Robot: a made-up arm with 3 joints.
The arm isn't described. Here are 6 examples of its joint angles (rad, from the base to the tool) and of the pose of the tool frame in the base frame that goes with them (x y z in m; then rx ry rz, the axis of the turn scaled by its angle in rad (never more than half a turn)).
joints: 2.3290 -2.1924 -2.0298
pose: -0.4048 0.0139 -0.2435 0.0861 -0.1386 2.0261
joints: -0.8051 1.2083 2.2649
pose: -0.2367 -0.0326 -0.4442 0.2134 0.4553 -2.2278
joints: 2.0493 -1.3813 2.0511
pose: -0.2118 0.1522 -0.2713 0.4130 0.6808 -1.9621
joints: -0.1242 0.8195 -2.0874
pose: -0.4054 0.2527 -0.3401 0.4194 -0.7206 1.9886
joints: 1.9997 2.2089 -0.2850
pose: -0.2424 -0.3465 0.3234 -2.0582 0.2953 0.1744
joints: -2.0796 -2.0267 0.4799
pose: -0.1664 0.2640 0.3187 2.1271 0.5204 -0.2725
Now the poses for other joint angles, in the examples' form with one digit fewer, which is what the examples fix.
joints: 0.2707 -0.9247 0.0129
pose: -0.208 -0.162 -0.308 -0.654 -0.004 -0.012
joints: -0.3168 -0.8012 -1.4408
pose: -0.376 -0.347 -0.173 -0.910 0.799 1.277
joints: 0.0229 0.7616 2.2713
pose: -0.238 0.204 -0.403 0.410 0.881 -2.130
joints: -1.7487 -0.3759 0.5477
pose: -0.162 -0.421 0.294 -2.062 -0.579 -0.323
